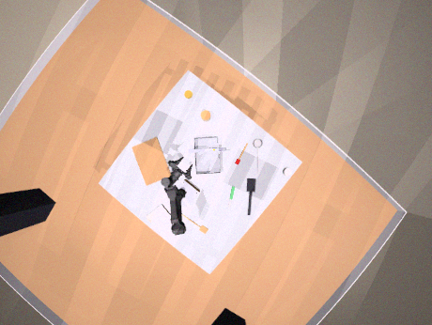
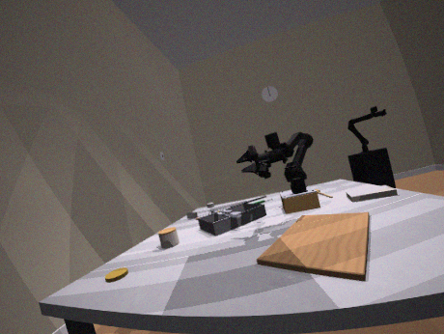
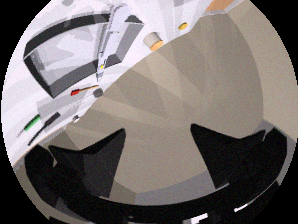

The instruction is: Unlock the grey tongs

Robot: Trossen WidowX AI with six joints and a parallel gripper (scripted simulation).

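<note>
The yellow lock piece lies 210 mm below my gripper tip, 170 mm ahead of it and 90 mm to the right of it. From my gripper tip the other things lie so: roasting tin (250 mm below, 100 mm ahead, 70 mm to the right); wooden board (300 mm to the left, 270 mm below, 220 mm behind); red-tipped brush (300 mm to the right, 270 mm below, 260 mm ahead).
</note>
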